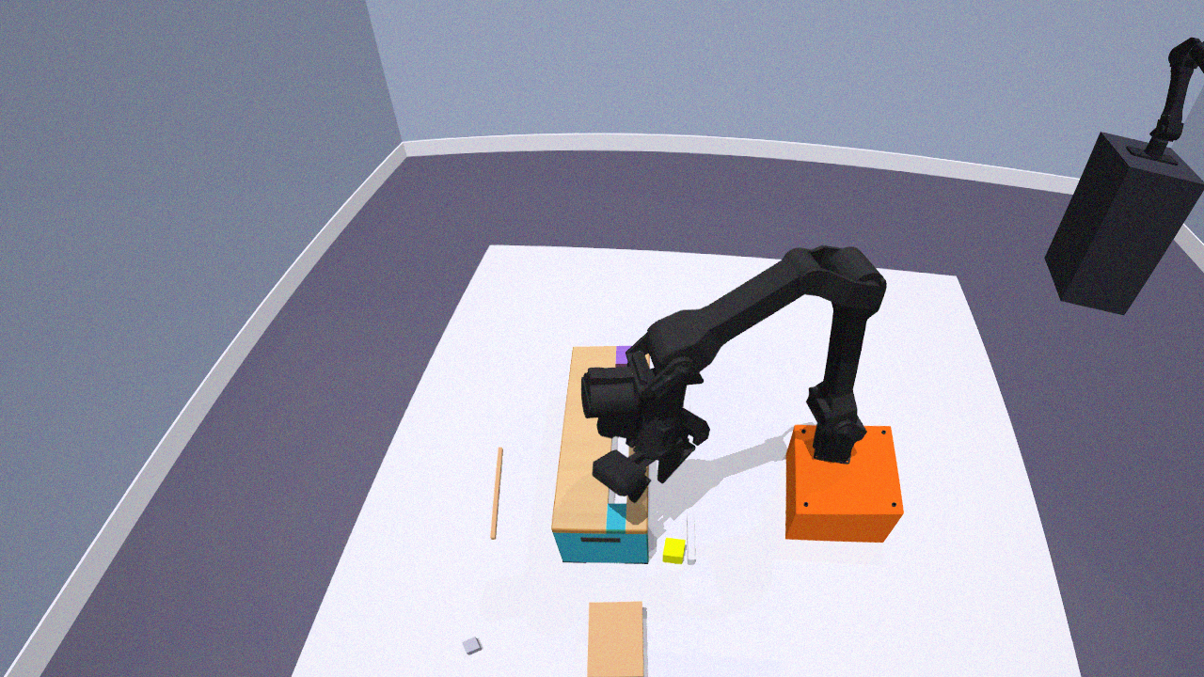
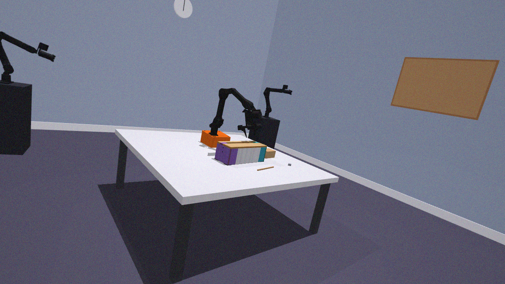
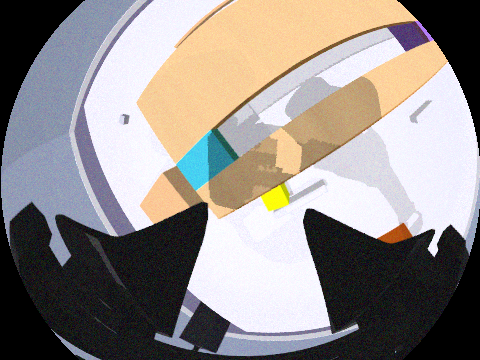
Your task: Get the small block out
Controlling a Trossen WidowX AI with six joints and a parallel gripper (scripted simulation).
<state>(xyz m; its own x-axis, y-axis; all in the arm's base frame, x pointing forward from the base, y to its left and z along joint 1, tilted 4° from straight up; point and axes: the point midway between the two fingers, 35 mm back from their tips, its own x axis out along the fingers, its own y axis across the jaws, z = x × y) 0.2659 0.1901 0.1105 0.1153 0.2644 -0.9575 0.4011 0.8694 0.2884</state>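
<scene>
Right now the small yellow block is 140 mm below my gripper tip, 50 mm behind it and 20 mm to the left of it. The rest, counted from my gripper tip: tan slab: 210 mm to the left, 130 mm below, 20 mm behind; thin wooden stick: 290 mm ahead, 150 mm below; box: 120 mm to the right, 100 mm below, 70 mm ahead.
</scene>
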